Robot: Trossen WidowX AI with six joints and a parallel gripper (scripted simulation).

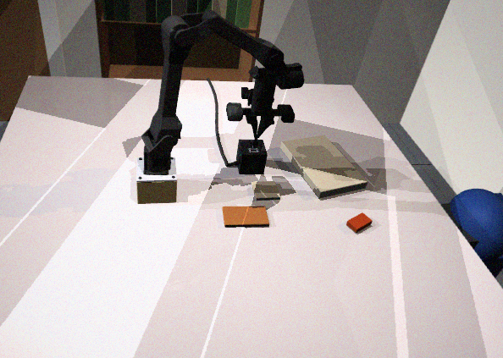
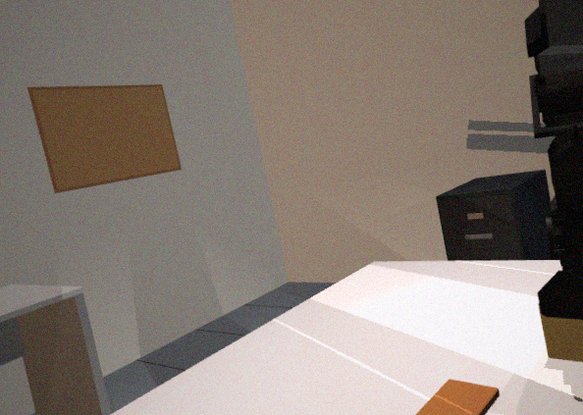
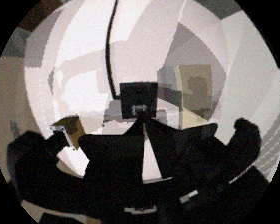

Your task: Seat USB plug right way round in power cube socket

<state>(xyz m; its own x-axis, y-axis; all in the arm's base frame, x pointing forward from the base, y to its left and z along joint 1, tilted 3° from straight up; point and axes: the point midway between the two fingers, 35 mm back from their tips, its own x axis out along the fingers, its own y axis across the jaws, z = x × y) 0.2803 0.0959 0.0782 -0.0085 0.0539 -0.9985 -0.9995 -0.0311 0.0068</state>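
Now: gripper tip 5 cm above the pale-rimmed socket. The rest, counted from my gripper tip: cream pad: 3 cm ahead, 10 cm to the right, 12 cm below; USB plug: 2 cm below; orange pad: 4 cm behind, 20 cm to the right, 12 cm below.
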